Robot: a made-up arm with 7 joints.
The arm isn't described. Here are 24 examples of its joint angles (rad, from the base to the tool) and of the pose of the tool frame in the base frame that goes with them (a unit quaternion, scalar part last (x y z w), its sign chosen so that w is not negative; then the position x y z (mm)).
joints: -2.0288 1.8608 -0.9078 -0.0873 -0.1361 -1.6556 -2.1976
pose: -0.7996 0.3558 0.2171 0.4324 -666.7 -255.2 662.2
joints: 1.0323 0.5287 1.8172 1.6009 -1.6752 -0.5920 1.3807
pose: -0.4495 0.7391 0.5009 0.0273 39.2 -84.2 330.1
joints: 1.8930 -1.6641 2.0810 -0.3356 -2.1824 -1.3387 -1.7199
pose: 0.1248 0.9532 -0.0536 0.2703 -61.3 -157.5 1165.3
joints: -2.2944 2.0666 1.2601 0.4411 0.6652 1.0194 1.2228
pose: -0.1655 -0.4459 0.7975 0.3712 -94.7 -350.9 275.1
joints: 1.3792 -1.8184 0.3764 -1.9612 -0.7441 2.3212 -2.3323
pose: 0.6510 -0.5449 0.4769 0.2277 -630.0 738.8 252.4
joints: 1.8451 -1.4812 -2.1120 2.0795 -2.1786 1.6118 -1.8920
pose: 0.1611 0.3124 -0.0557 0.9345 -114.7 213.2 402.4
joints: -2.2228 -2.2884 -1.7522 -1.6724 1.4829 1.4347 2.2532
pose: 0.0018 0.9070 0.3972 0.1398 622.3 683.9 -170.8
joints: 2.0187 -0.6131 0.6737 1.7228 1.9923 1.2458 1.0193
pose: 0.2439 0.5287 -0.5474 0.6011 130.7 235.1 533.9
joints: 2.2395 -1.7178 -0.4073 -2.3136 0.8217 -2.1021 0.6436
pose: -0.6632 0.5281 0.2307 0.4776 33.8 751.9 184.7
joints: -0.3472 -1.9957 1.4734 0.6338 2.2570 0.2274 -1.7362
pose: -0.4554 0.1838 0.5562 0.6705 -539.7 -687.6 138.5
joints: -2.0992 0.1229 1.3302 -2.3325 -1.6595 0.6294 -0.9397
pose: 0.1103 0.5968 -0.3417 0.7176 45.2 741.9 -218.4
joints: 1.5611 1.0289 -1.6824 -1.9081 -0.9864 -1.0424 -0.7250
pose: -0.2551 -0.0604 -0.9646 0.0275 -415.1 -72.0 -571.0
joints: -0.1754 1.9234 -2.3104 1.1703 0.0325 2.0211 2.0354
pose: -0.0723 -0.2133 -0.9657 0.1296 138.5 -98.5 182.6
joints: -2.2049 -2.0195 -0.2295 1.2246 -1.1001 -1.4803 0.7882
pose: -0.4981 -0.6244 -0.0560 0.5991 -188.1 -24.6 -208.9
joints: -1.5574 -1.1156 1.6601 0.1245 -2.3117 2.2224 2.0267
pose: -0.5254 0.7915 -0.3093 0.0421 -1.1 563.2 -614.7
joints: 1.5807 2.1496 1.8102 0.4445 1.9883 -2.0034 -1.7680
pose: 0.5078 0.1643 0.6919 0.4862 -346.3 -437.8 -286.1
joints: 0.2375 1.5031 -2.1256 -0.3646 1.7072 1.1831 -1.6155
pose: -0.1073 0.5354 -0.8322 0.0969 -121.2 490.1 -350.4
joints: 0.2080 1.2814 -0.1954 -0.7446 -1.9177 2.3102 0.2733
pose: 0.5802 0.4210 0.6446 0.2659 129.4 141.1 584.5
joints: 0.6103 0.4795 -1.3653 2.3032 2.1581 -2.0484 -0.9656
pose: -0.4384 0.8428 0.2973 0.0952 -128.9 244.1 441.6
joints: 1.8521 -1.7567 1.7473 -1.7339 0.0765 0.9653 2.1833
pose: 0.3374 -0.5164 0.0151 0.7869 -984.8 45.6 390.1
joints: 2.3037 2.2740 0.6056 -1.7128 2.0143 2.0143 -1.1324
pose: 0.0574 -0.1416 0.3276 0.9324 -207.1 132.9 -568.3
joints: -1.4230 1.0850 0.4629 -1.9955 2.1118 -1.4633 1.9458
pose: 0.5572 0.7436 -0.2671 0.2553 423.4 -768.4 313.3
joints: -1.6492 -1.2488 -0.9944 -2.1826 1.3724 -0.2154 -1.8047
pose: -0.4468 0.7900 0.4193 0.0222 742.8 -128.6 444.0
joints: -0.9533 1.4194 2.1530 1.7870 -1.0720 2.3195 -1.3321
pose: -0.2878 0.8035 0.0692 0.5164 -193.1 306.4 205.5
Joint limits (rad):
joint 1: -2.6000..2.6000
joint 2: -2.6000..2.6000
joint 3: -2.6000..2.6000
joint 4: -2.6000..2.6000
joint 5: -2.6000..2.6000
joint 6: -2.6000..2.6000
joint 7: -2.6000..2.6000
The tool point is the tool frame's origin. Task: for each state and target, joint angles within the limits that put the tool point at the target. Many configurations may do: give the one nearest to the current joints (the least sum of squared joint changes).
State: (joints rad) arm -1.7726 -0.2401 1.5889 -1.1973 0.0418 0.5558 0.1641
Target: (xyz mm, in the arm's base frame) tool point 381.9 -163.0 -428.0
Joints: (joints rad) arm -1.3489 -0.2957 1.3514 -1.5117 0.0975 0.5285 -0.1413
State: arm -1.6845 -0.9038 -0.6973 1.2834 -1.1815 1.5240 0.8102
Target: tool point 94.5 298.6 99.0
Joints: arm -2.1079 -0.7748 -0.5224 0.5868 -0.6953 1.2334 1.5352
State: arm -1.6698 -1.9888 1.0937 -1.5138 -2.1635 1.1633 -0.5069
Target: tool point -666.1 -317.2 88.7
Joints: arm -1.7167 -1.7349 0.7099 -1.1467 -2.2022 1.1847 -0.9713
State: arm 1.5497 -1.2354 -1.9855 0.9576 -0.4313 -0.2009 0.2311
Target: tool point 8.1 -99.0 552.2
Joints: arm 1.6993 -2.0536 -2.1962 0.3212 -0.3646 -0.1141 0.4024
